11 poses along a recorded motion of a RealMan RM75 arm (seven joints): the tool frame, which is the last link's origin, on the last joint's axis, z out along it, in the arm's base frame.
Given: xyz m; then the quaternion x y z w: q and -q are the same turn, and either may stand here.
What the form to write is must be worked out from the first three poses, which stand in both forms.
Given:
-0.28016, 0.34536, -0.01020, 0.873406, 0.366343, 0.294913, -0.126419
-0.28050, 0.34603, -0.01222, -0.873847, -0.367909, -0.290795, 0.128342
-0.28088, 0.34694, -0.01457, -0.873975, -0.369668, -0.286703, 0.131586
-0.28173, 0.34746, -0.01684, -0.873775, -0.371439, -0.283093, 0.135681
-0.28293, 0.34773, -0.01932, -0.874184, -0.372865, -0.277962, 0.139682
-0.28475, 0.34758, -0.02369, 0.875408, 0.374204, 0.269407, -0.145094
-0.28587, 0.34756, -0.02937, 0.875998, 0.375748, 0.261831, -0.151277
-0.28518, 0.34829, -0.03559, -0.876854, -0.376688, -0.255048, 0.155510
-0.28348, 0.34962, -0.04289, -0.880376, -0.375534, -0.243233, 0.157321
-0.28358, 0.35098, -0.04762, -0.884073, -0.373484, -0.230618, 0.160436
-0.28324, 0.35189, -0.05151, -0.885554, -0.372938, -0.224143, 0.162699
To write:
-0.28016, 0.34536, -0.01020, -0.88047, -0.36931, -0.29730, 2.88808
-0.28050, 0.34603, -0.01222, -0.88113, -0.37098, -0.29322, 2.88420
-0.28088, 0.34694, -0.01457, -0.88164, -0.37291, -0.28922, 2.87766
-0.28173, 0.34746, -0.01684, -0.88193, -0.37491, -0.28574, 2.86939
-0.28293, 0.34773, -0.01932, -0.88284, -0.37656, -0.28071, 2.86131
-0.28475, 0.34758, -0.02369, -0.88477, -0.37821, -0.27229, 2.85038
-0.28587, 0.34756, -0.02937, -0.88620, -0.38012, -0.26488, 2.83787
-0.28518, 0.34829, -0.03559, -0.88765, -0.38133, -0.25819, 2.82931
-0.28348, 0.34962, -0.04289, -0.89148, -0.38027, -0.24630, 2.82564
-0.28358, 0.35098, -0.04762, -0.89568, -0.37839, -0.23364, 2.81933
-0.28324, 0.35189, -0.05151, -0.89751, -0.37797, -0.22717, 2.81474

